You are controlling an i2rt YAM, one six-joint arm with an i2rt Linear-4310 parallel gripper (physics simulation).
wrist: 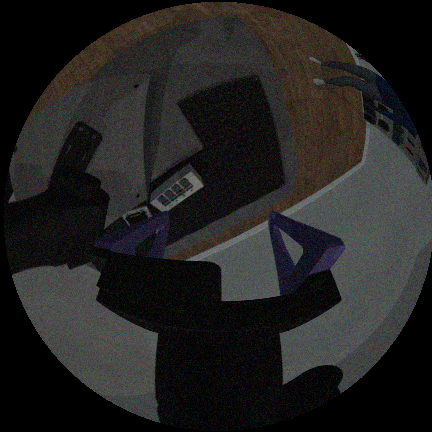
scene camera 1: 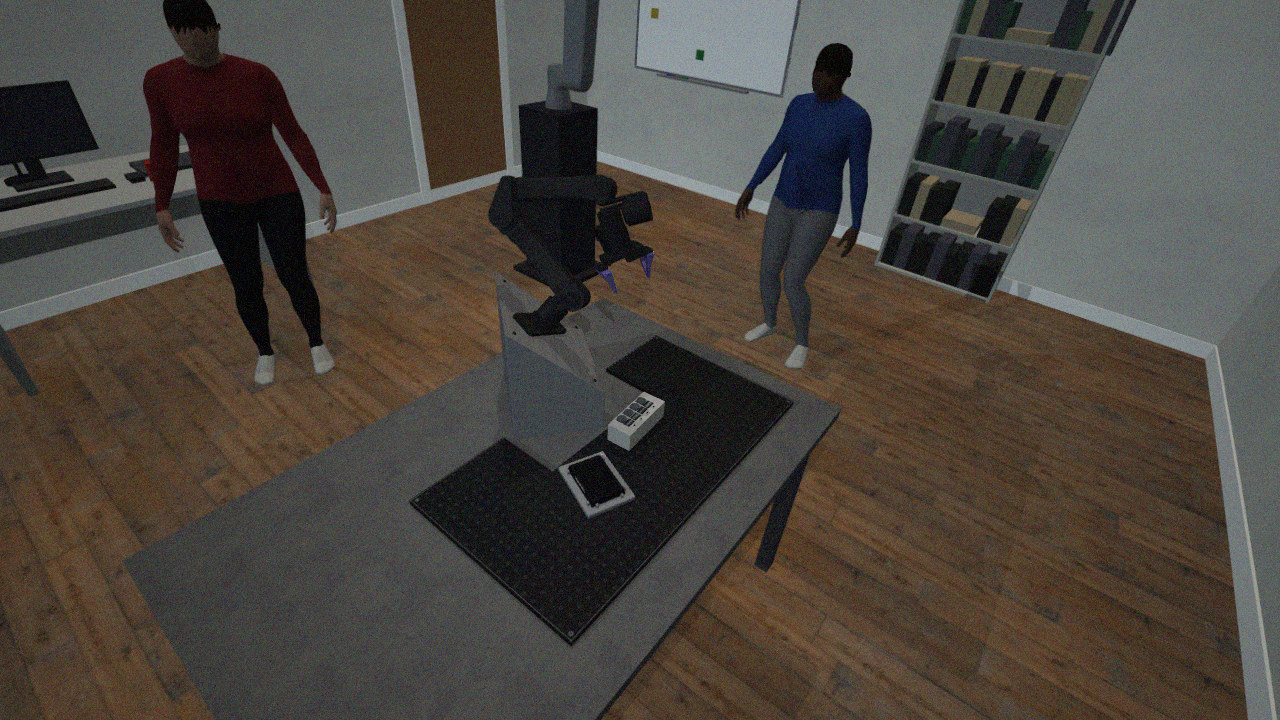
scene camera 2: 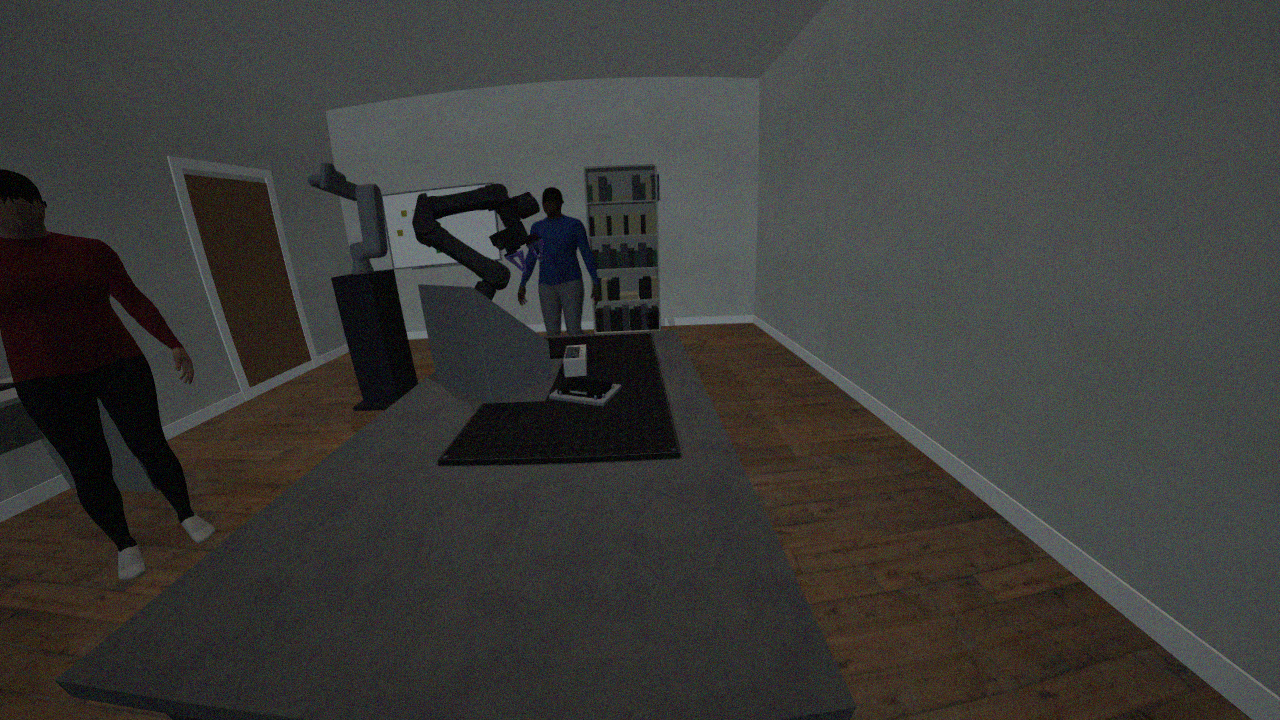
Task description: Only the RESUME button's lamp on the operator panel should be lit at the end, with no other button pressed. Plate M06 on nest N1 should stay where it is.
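Pixels of known places: gripper, fingertip midpoint: point(wrist: 218, 216) point(scene camera 1: 632, 285) point(scene camera 2: 533, 266); arm's base, origin of the base link: point(wrist: 63, 182) point(scene camera 1: 540, 325) point(scene camera 2: 476, 307).
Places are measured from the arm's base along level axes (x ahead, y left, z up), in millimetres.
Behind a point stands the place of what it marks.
The operator panel point(scene camera 1: 636, 420) @(x 297, y 42, z -176 mm) point(scene camera 2: 575, 360) @(x 290, y -13, z -177 mm) point(wrist: 177, 190) @(x 270, y 82, z -172 mm) is a white box with a row of several dark buttons on top. I see no lit lamp on it, and the button labels are too small to read. A dark plate point(scene camera 1: 596, 480) @(x 338, y -157, z -204 mm) point(scene camera 2: 585, 387) @(x 333, y -162, z -206 mm) lies in a light-framed nest point(scene camera 1: 590, 512) @(x 383, y -226, z -218 mm) point(scene camera 2: 605, 399) @(x 389, y -218, z -218 mm) beside the panel; in the wrist view the nest and plate point(wrist: 137, 216) @(x 285, y -117, z -202 mm) are partly hidden by a finger. The labels M06 and N1 cannot be read. My gripper point(scene camera 1: 628, 274) @(x 143, y 194, z 95 mm) point(scene camera 2: 528, 257) @(x 143, y 194, z 95 mm) point(wrist: 218, 216) @(x 143, y 194, z 95 mm) is open and empty, high above the table and away from the panel.
A black perforated mat point(scene camera 1: 501, 528) @(x 261, y -377, z -229 mm) point(scene camera 2: 572, 438) @(x 325, y -388, z -229 mm) point(wrist: 240, 130) @(x 220, y 336, z -229 mm) lies on the grey table point(scene camera 1: 313, 537) @(x -24, y -648, z -242 mm) point(scene camera 2: 501, 582) @(x 270, y -747, z -242 mm). A grey angled pedestal point(scene camera 1: 550, 385) @(x 125, y -89, z -78 mm) point(scene camera 2: 483, 349) @(x 70, y -164, z -84 mm) bears the arm beside the panel. One person point(scene camera 1: 819, 152) point(scene camera 2: 561, 241) stands beyond the table, another point(scene camera 1: 237, 134) point(scene camera 2: 71, 313) to the left.
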